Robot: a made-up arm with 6 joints.
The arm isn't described. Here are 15 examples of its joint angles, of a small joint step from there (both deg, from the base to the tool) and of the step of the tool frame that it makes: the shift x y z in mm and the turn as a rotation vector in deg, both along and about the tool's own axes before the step.
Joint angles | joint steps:
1: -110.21 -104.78 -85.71 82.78 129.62 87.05 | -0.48 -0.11 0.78 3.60 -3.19 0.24
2: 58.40 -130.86 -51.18 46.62 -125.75 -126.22 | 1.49 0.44 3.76 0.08 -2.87 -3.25
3: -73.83 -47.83 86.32 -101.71 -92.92 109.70 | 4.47 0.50 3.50 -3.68 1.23 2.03
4: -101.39 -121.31 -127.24 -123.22 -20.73 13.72 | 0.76 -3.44 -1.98 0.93 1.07 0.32
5: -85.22 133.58 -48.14 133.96 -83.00 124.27 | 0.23 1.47 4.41 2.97 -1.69 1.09
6: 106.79 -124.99 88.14 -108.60 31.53 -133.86 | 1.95 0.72 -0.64 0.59 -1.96 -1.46
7: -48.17 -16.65 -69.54 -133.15 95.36 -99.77 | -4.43 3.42 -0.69 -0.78 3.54 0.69
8: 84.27 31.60 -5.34 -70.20 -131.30 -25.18 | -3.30 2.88 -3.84 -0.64 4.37 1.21
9: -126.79 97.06 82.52 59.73 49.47 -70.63 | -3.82 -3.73 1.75 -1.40 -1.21 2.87
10: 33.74 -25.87 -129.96 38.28 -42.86 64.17 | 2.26 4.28 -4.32 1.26 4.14 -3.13
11: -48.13 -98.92 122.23 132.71 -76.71 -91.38 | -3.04 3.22 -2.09 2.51 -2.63 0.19
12: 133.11 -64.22 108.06 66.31 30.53 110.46 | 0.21 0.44 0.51 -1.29 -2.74 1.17
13: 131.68 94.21 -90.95 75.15 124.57 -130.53 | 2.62 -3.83 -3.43 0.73 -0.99 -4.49
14: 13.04 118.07 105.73 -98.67 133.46 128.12 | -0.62 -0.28 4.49 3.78 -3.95 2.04
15: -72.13 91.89 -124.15 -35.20 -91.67 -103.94 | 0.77 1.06 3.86 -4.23 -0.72 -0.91
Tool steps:
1: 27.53 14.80 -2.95 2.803 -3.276 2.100
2: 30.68 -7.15 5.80 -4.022 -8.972 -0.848
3: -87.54 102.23 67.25 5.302 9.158 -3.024
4: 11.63 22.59 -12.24 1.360 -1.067 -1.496
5: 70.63 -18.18 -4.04 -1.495 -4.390 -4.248
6: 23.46 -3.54 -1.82 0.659 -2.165 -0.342
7: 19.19 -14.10 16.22 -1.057 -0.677 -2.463
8: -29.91 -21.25 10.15 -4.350 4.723 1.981
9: -38.63 -28.00 -39.19 -1.232 -3.146 3.426
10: 3.04 32.35 15.42 -0.814 -0.279 -6.163
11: 8.26 -19.63 -17.24 0.040 2.162 -2.620
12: 30.49 -17.07 -5.37 -1.489 -2.228 0.926
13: 9.51 0.22 -22.37 2.868 0.447 -1.691
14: -18.25 -6.22 16.25 -0.298 3.051 4.056
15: 12.01 -6.18 -19.10 -3.967 -0.183 -1.733
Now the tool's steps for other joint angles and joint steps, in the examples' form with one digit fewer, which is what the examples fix.
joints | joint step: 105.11 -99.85 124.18 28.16 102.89 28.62 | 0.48 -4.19 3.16 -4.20 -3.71 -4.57
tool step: 54.7 -14.9 -44.2 -3.87 -7.74 -2.02
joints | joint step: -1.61 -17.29 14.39 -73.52 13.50 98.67 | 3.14 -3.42 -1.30 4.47 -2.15 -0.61
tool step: 63.8 28.2 1.0 0.66 -3.86 -8.48
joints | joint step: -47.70 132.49 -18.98 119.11 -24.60 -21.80 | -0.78 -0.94 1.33 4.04 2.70 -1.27
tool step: 0.0 -22.5 -8.2 -4.32 0.34 1.71
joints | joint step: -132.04 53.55 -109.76 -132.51 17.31 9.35 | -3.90 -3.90 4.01 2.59 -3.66 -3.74
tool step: 33.9 55.9 -5.8 3.20 -4.38 -6.56
